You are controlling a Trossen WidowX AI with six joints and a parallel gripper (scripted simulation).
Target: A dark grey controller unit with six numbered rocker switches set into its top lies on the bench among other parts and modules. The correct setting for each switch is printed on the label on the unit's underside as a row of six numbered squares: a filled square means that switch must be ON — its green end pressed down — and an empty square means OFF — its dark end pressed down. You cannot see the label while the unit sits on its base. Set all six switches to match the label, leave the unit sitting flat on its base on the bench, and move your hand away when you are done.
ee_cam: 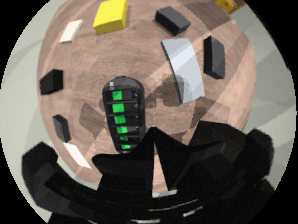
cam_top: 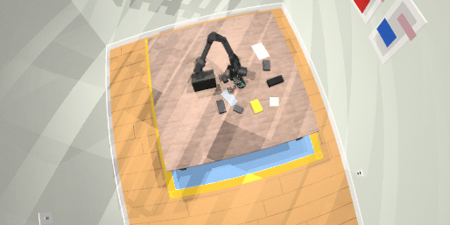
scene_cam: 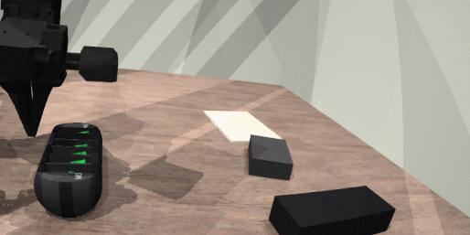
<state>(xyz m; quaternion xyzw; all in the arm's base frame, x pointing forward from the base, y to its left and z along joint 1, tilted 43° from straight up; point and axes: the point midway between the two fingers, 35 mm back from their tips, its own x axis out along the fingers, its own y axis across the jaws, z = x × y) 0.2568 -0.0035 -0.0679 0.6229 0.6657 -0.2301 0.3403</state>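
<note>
The pale grey plate is 7 cm behind my gripper tip, 12 cm to the right of it and 6 cm below it. The rest, counted from my gripper tip: yellow block 13 cm ahead, 25 cm to the right, 4 cm below; then long black block 35 cm ahead, 7 cm to the right, 4 cm below; then dark grey block 32 cm ahead, 9 cm to the left, 5 cm below.
</note>
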